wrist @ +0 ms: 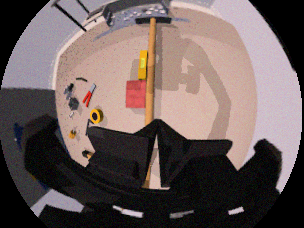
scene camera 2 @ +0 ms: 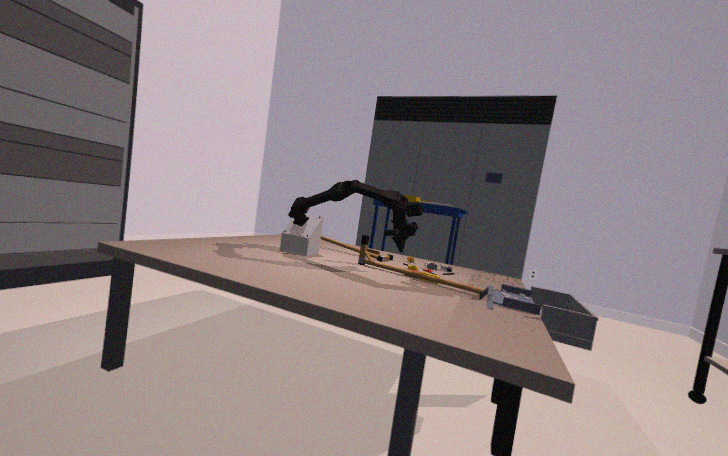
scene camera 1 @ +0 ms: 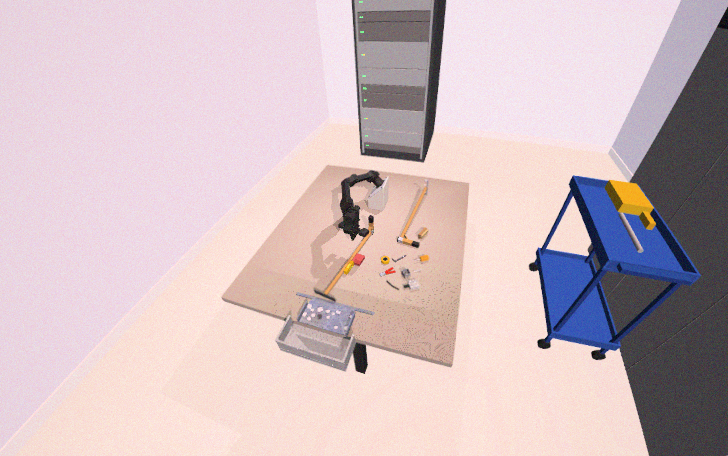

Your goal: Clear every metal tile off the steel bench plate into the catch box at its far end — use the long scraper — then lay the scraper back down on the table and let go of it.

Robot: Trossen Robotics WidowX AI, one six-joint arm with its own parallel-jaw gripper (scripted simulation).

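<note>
There is a long scraper here. As for my gripper, it is shut, and it holds nothing.
</note>
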